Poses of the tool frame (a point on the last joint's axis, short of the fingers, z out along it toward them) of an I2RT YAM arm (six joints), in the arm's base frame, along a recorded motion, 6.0 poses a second.
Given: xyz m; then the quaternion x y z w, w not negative.
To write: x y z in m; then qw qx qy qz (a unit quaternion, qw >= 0). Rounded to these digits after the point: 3 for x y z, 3 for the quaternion.
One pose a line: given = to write
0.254 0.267 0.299 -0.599 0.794 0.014 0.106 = 0.254 0.267 0.299 0.106 -0.599 0.794 0.014
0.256 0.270 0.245 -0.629 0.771 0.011 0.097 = 0.256 0.270 0.245 0.097 -0.629 0.771 0.011
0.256 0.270 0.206 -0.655 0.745 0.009 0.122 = 0.256 0.270 0.206 0.122 -0.655 0.745 0.009
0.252 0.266 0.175 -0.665 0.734 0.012 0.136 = 0.252 0.266 0.175 0.136 -0.665 0.734 0.012
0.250 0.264 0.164 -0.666 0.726 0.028 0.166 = 0.250 0.264 0.164 0.166 -0.666 0.726 0.028
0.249 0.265 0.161 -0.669 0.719 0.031 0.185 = 0.249 0.265 0.161 0.185 -0.669 0.719 0.031
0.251 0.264 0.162 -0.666 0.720 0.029 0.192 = 0.251 0.264 0.162 0.192 -0.666 0.720 0.029
